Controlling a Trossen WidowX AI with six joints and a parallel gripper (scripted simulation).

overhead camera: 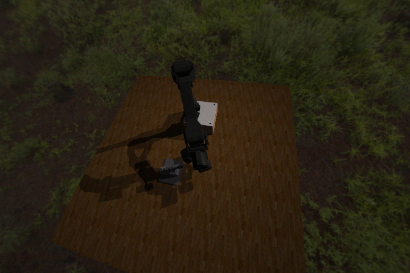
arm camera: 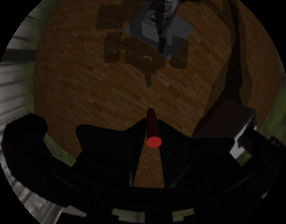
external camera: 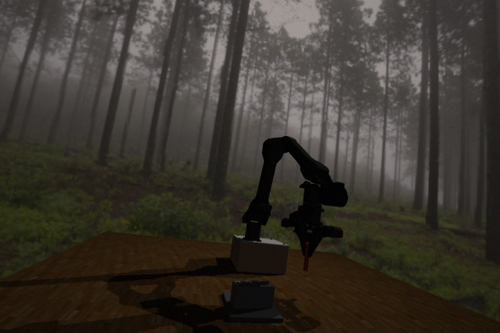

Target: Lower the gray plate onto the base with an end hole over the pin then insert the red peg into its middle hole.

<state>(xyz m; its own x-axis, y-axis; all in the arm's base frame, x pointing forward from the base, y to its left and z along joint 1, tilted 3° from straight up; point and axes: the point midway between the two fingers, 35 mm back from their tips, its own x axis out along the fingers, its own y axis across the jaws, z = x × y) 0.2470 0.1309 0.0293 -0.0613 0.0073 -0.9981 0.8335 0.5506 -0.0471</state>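
The gray plate lies 110 mm ahead of my gripper tip, 170 mm to the right of it and 70 mm below it. The rest, counted from my gripper tip: red peg right at my gripper tip; dark base 100 mm ahead, 150 mm to the right, 100 mm below.
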